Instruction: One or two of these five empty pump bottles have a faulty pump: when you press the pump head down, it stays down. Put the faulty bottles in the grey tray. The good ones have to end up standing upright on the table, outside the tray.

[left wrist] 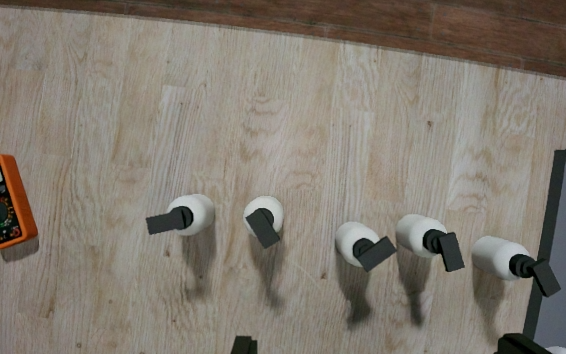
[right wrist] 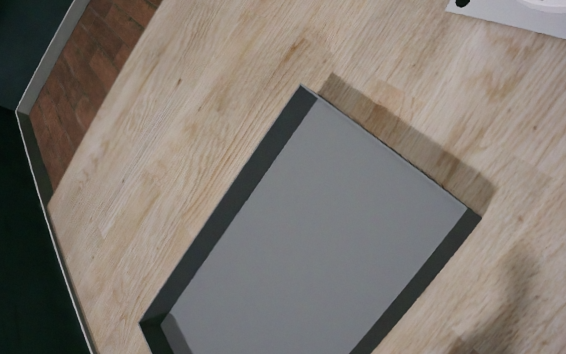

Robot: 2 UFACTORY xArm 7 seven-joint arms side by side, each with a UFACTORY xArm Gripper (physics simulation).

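Frame: origin at the left arm's base, x ahead, y left, z up, level; centimetres.
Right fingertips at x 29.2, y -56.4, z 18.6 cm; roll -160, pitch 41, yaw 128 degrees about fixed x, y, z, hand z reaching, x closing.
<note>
A point is followed by its place in that frame.
In the left wrist view several white bottles with black pump heads stand upright in an uneven row: the far left bottle [left wrist: 202, 215] {x 42.3, y -19.4, z 7.5 cm}, a second bottle [left wrist: 275, 204] {x 43.8, y -28.3, z 7.3 cm}, a middle bottle [left wrist: 350, 235] {x 40.1, y -37.5, z 7.6 cm}, a fourth bottle [left wrist: 412, 230] {x 40.7, y -45.4, z 7.0 cm} and a far right bottle [left wrist: 492, 254] {x 37.4, y -56.5, z 5.9 cm} beside the tray. From above I cannot compare their pump heights surely. The grey tray [left wrist: 548, 215] {x 42.1, y -67.6, z 1.0 cm} [right wrist: 227, 212] {x 33.0, y -86.2, z 1.4 cm} has dark walls; no bottle shows on its visible floor in the right wrist view. My left gripper [left wrist: 382, 345] {x 40.0, y -32.9, z 44.7 cm} is open and empty, its fingertips at the lower edge. My right gripper does not show.
An orange multimeter [left wrist: 22, 200] {x 43.3, y 8.5, z 1.4 cm} lies at the left edge of the left wrist view. A white plate-like piece with a black hole [right wrist: 492, 19] {x 7.7, y -71.2, z 0.1 cm} lies at the top right of the right wrist view. The wooden table [right wrist: 150, 165] {x 35.5, y -105.4, z 0.0 cm} ends at the left there, above a brick-like floor [right wrist: 85, 95].
</note>
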